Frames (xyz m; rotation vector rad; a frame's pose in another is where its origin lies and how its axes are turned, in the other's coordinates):
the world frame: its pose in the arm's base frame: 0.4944 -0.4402 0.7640 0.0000 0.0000 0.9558
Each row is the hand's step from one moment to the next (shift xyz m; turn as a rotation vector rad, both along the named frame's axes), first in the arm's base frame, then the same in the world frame.
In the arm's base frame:
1: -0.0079 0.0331 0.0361 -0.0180 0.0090 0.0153
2: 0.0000 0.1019 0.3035 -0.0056 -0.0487 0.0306
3: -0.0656 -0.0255 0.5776 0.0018 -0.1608 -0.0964
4: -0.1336 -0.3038 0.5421 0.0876 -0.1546 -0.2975
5: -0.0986 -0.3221 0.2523 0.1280 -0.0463 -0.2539
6: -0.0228 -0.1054 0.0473 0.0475 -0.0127 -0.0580
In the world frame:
1: 0.0225 0.0255 0.0361 -0.0030 0.0199 0.0153
2: 0.0832 0.0588 0.3035 -0.0430 -0.0235 0.0306
3: -0.0587 0.0389 0.5776 -0.1303 -0.0942 -0.0964
4: -0.3252 -0.0662 0.5421 -0.0757 -0.1607 -0.2975
5: -0.3200 -0.1053 0.2523 0.0360 -0.1313 -0.2539
6: -0.0992 -0.0422 0.0473 0.0170 -0.0461 -0.0580

